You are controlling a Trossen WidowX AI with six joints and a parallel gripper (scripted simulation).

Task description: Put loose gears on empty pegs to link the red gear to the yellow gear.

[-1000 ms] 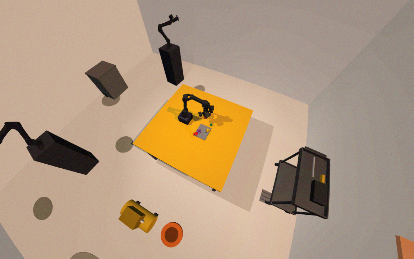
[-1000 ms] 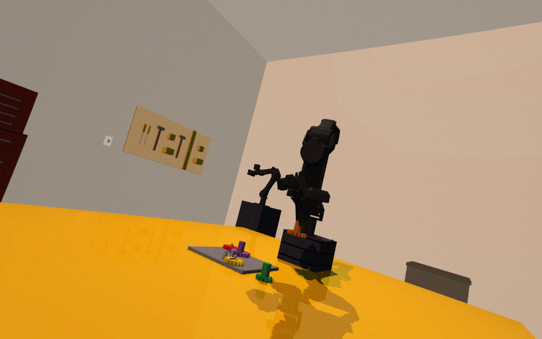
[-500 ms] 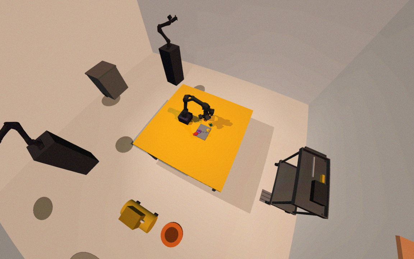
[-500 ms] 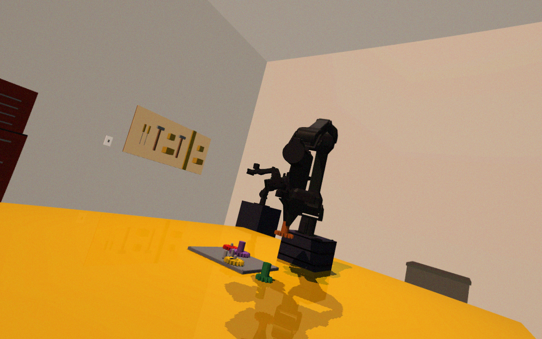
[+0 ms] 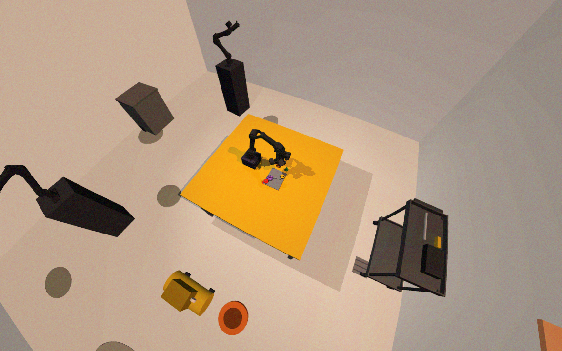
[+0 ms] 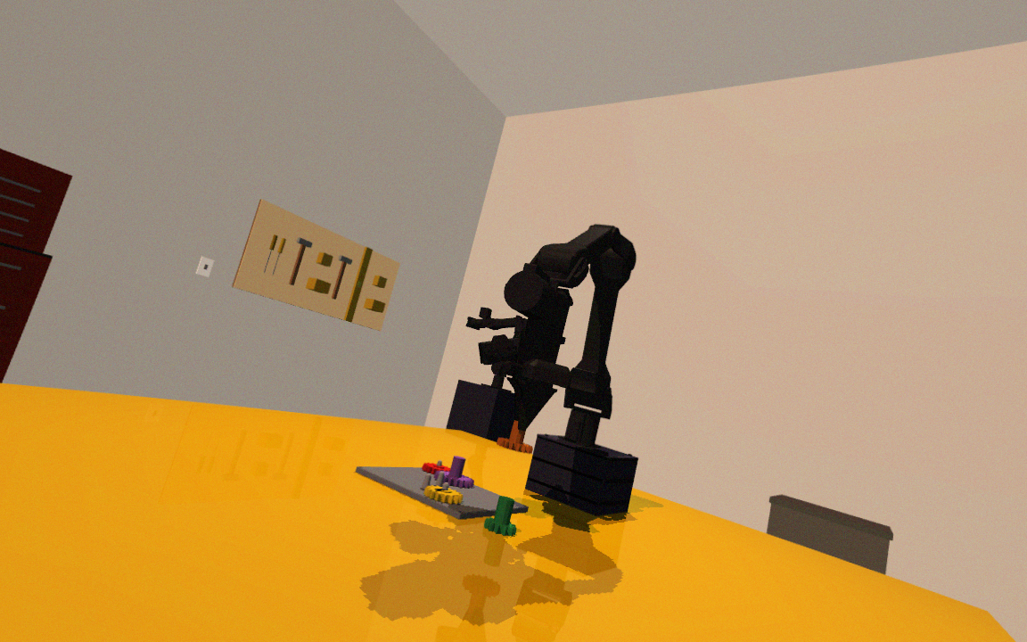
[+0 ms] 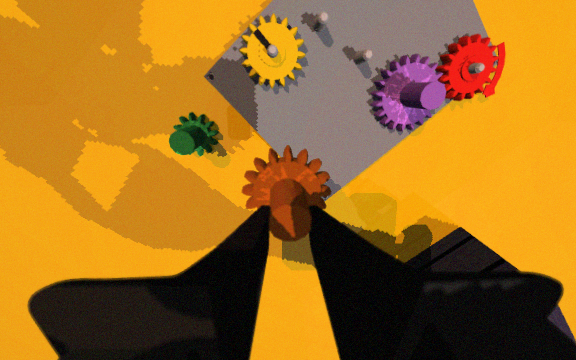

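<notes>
The purple gear lies 130 mm to the right of my gripper tip, 100 mm below it and 20 mm behind it. Round my gripper tip: green gear (110 mm below, 60 mm to the left, 60 mm ahead); orange gear (10 mm below); red gear (180 mm to the right, 110 mm below, 30 mm behind).
</notes>
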